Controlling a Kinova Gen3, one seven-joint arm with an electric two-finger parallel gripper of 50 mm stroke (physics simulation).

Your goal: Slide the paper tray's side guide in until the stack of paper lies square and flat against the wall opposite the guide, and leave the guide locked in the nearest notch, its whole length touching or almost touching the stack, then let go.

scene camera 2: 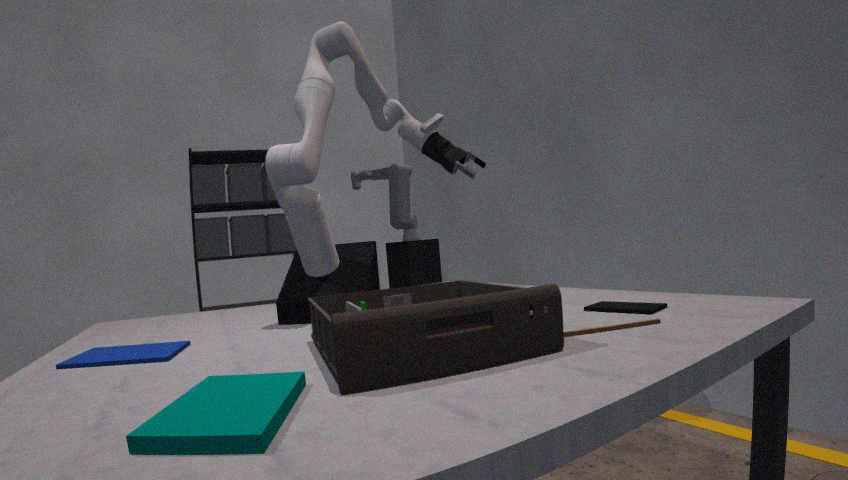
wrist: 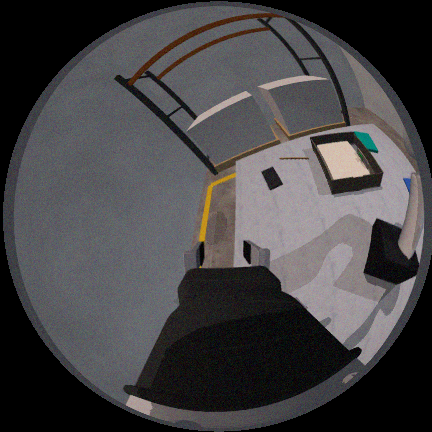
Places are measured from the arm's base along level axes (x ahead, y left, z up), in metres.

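Pixels of known places: gripper, between the fingertips: (scene camera 2: 479,170) (wrist: 223,248); arm's base, origin of its link: (scene camera 2: 321,265).
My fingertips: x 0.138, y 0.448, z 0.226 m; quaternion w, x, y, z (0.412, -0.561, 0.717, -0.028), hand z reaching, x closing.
For each thing: its top centre in the pictures, then the offset to it from my fingertips. "spot": a spot on its surface instead.
- dark brown paper tray, centre of its top: (scene camera 2: 414,289) (wrist: 345,148) 0.515 m right, 0.349 m ahead, 0.261 m down
- paper, centre of its top: (wrist: 342,157) 0.497 m right, 0.358 m ahead, 0.314 m down
- small green part, a spot on its surface: (scene camera 2: 363,305) spot: 0.585 m right, 0.308 m ahead, 0.279 m down
- pale upright piece, a spot on its surface: (scene camera 2: 352,306) spot: 0.601 m right, 0.300 m ahead, 0.279 m down
- teal slab, centre of its top: (scene camera 2: 229,399) (wrist: 365,139) 0.832 m right, 0.434 m ahead, 0.339 m down
- blue slab, centre of its top: (scene camera 2: 127,352) 0.930 m right, 0.020 m back, 0.349 m down
- black slab, centre of its top: (scene camera 2: 624,305) (wrist: 270,176) 0.109 m right, 0.484 m ahead, 0.349 m down
- thin brown stick, centre of its top: (scene camera 2: 611,325) (wrist: 293,157) 0.279 m right, 0.550 m ahead, 0.350 m down
The dark brown paper tray (scene camera 2: 380,356) (wrist: 356,186) stands on the table. A pale stack of paper (wrist: 342,160) lies inside it in the wrist view; its edges are too small to judge whether it is square or flat. A small green part (scene camera 2: 363,305) (wrist: 361,157) shows inside the tray, beside the stack, with a pale upright piece (scene camera 2: 352,306) next to it in the scene view. The side guide's full length and its notches cannot be made out. My gripper (scene camera 2: 476,168) (wrist: 223,248) is open and empty, high above the table and well away from the tray.
A teal slab (scene camera 2: 238,404) (wrist: 367,142), a blue slab (scene camera 2: 124,354) (wrist: 407,185), a black slab (scene camera 2: 624,307) (wrist: 272,178) and a thin brown stick (scene camera 2: 612,327) (wrist: 294,158) lie around the tray. A second arm (scene camera 2: 399,196) and a shelf unit (scene camera 2: 195,237) stand behind.
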